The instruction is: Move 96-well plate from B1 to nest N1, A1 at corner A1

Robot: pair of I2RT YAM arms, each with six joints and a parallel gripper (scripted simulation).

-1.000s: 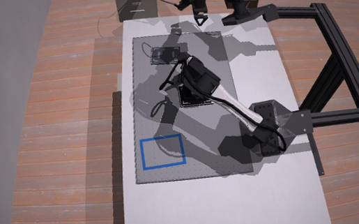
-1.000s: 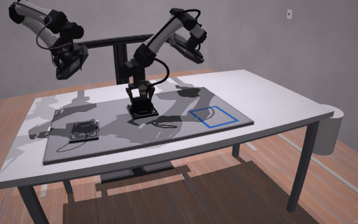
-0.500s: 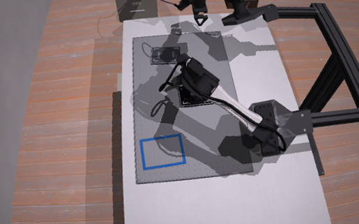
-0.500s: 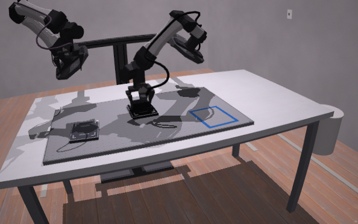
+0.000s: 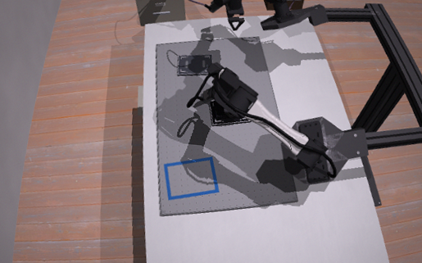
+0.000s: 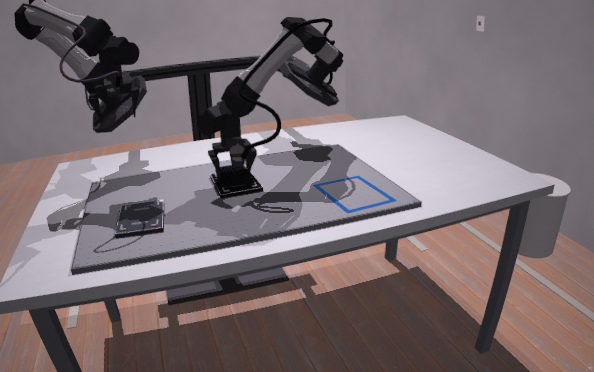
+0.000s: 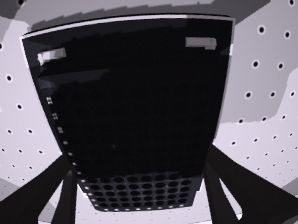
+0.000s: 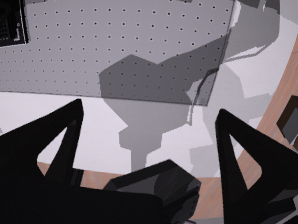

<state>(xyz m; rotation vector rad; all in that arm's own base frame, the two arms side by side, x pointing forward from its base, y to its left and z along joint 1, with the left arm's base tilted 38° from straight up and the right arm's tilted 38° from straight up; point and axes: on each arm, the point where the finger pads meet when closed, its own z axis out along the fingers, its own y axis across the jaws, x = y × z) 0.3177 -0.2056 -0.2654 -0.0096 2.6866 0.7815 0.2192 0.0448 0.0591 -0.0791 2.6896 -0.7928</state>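
Observation:
My left hand is right at the black 96-well plate. Also, from my left hand: nest N1: 140 mm ahead, 270 mm to the right, 30 mm below.

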